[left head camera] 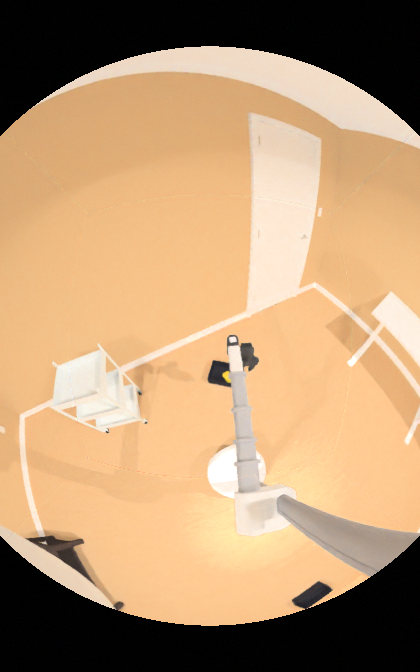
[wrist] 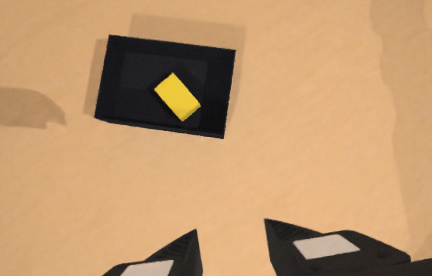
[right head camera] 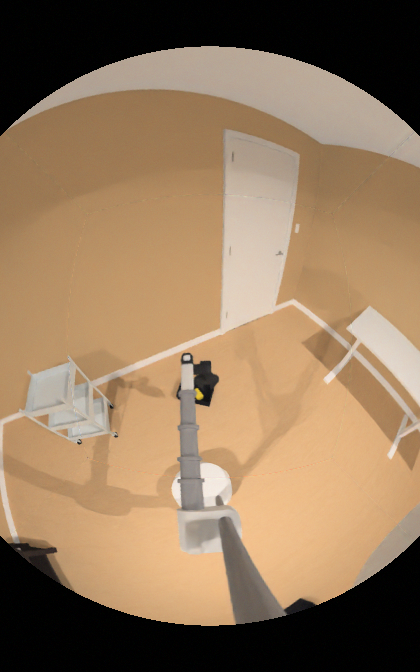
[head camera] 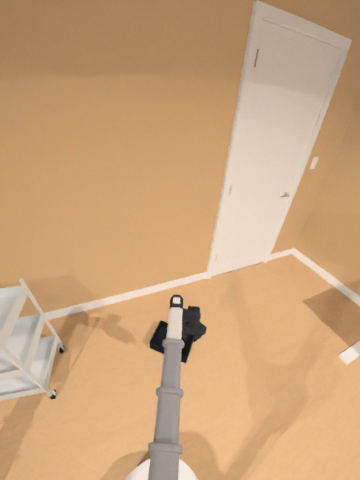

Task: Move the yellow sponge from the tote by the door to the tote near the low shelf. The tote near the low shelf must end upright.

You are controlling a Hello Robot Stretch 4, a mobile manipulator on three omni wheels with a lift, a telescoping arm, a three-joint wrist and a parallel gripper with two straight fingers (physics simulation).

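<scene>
The yellow sponge (wrist: 177, 97) (left head camera: 226, 376) (right head camera: 199, 394) lies in the black tote by the door (wrist: 218, 85) (left head camera: 217, 372) (right head camera: 207, 401) (head camera: 158, 337), which stands upright on the floor. The arm hides the sponge in the head view. My gripper (wrist: 233, 244) is open and empty, its two fingertips apart at the bottom of the wrist view. The tote and sponge show beyond the tips, up and to the left. A dark box-like thing (left head camera: 311, 595) (right head camera: 300, 606) is at the bottom of both side head views; I cannot tell whether it is the tote near the low shelf.
A white door (head camera: 275, 140) (left head camera: 282, 215) (right head camera: 257, 230) is in the far wall. A wheeled cart (head camera: 45, 350) (left head camera: 80, 377) (right head camera: 50, 390) stands at the left. A white table (left head camera: 400, 317) (right head camera: 385, 340) stands at the right. Dark furniture (left head camera: 70, 555) (right head camera: 40, 555) is at the lower left.
</scene>
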